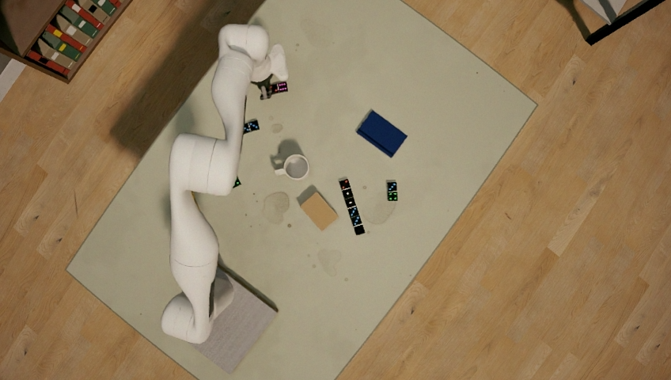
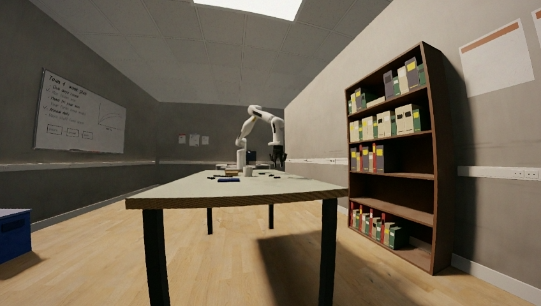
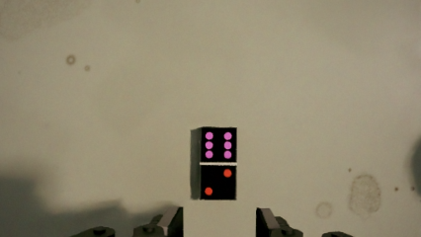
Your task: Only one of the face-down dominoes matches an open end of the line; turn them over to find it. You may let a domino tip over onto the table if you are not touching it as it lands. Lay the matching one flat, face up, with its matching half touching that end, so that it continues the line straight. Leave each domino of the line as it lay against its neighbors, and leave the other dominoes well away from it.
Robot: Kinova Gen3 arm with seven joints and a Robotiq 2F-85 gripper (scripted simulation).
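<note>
Right now the domino is 80 mm below my hand, 20 mm to the right of it and 20 mm ahead of it. The rest, counted from my hand: white mug: 210 mm to the right, 130 mm behind, 60 mm below; tan block: 330 mm to the right, 190 mm behind, 70 mm below.
</note>
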